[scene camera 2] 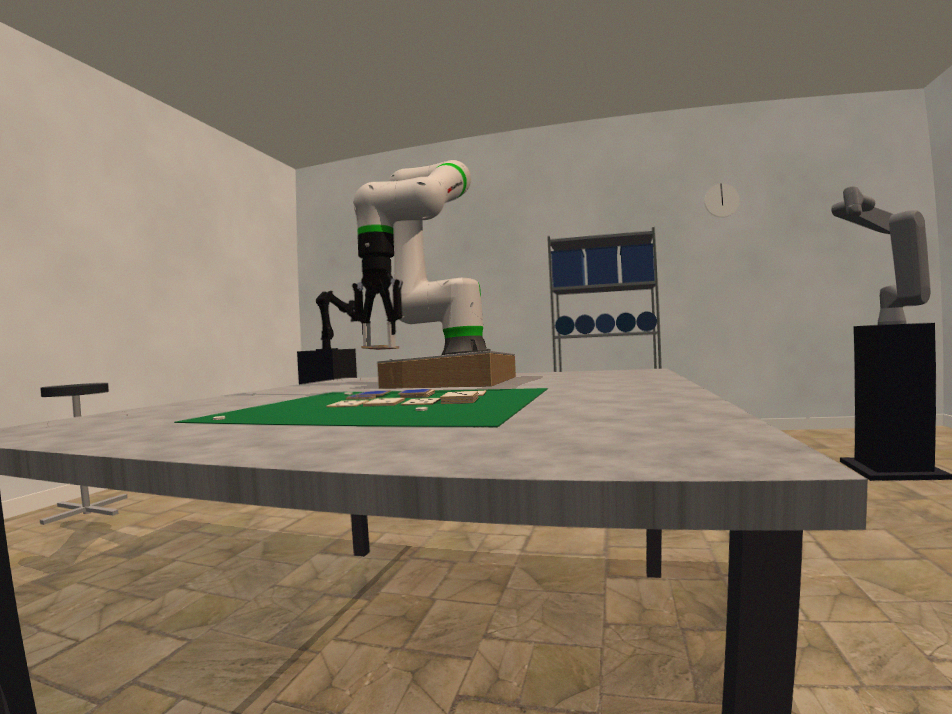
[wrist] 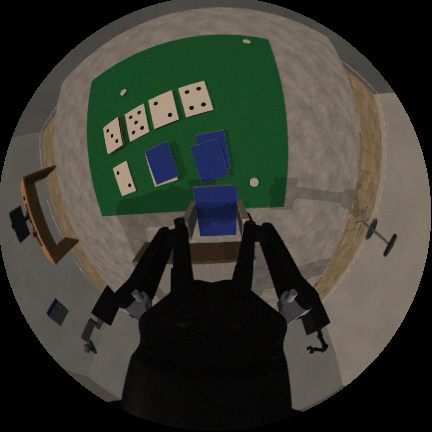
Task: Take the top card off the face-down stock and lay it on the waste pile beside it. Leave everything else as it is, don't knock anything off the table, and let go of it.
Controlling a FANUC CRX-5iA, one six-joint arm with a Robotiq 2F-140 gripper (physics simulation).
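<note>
My gripper is shut on a blue-backed card, held roughly level, blue side up, by opposite edges well above the table. In the wrist view it hangs over the green mat's near edge. The neat blue-backed stack, probably the stock, lies on the green mat with a pale edge showing beneath. Beside it, right in the wrist view, two overlapping blue-backed cards lie askew, probably the waste pile. The held card is apart from both.
Several face-up cards form a row beyond the blue piles. A face-up two-pip card lies left of the neat stack. Small pale discs lie on the mat. A wooden base block stands behind the mat on the grey table.
</note>
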